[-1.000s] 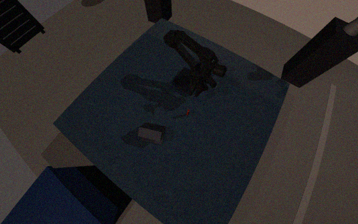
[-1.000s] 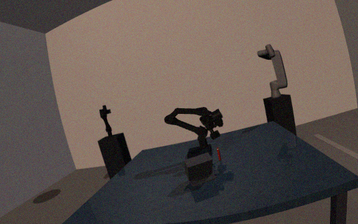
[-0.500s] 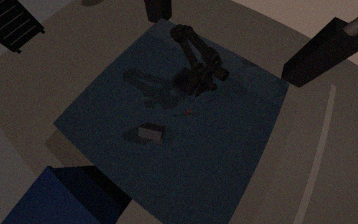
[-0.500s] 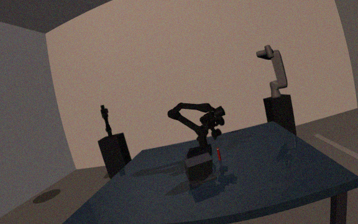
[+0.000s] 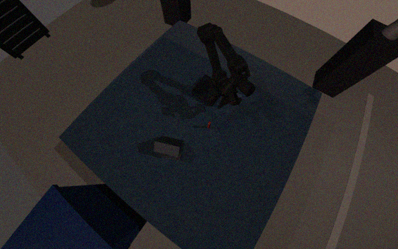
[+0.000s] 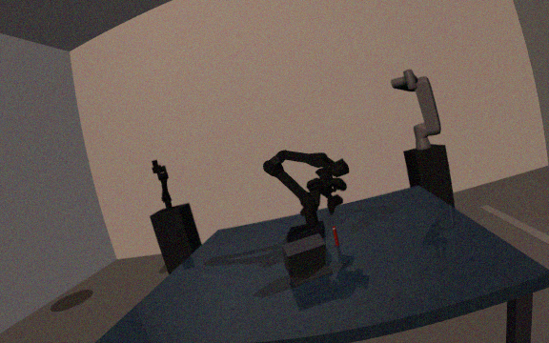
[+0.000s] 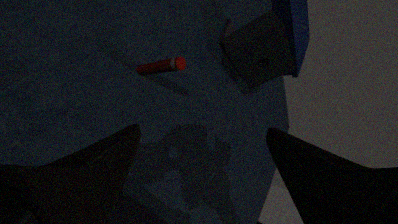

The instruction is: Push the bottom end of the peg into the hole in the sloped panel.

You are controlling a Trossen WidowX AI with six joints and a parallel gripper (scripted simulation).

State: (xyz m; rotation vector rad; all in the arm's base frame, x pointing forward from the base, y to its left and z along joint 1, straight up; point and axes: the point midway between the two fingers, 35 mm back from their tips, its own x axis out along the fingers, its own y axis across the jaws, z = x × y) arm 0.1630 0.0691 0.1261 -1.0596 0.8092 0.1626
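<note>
My gripper tip is now 6 cm short of the peg, 2 cm to the right of it and 8 cm above it. The rest, counted from my gripper tip: sloped panel: 28 cm ahead, 11 cm to the right, 7 cm below.
</note>
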